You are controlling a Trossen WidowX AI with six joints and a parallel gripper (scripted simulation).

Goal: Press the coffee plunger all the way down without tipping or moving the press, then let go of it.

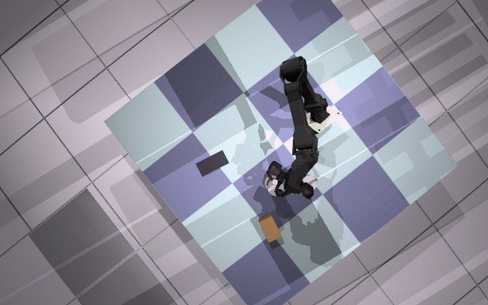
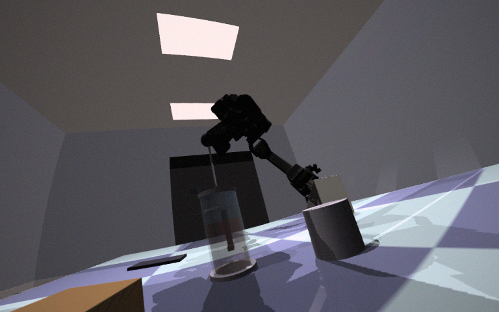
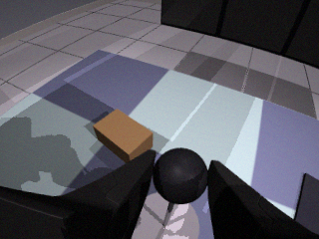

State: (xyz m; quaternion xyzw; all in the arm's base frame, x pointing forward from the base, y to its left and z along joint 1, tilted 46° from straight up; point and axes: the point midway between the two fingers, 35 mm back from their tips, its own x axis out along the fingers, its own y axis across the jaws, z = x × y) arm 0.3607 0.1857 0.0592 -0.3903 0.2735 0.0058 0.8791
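Now: gripper tip 13 cm above the glass coffee press, 2 cm to the left of it and 1 cm past it. From my gripper tip the other things lie so: orange box (23 cm below, 15 cm to the left, 15 cm ahead); then flat black slab (28 cm to the right, 25 cm below, 14 cm ahead).
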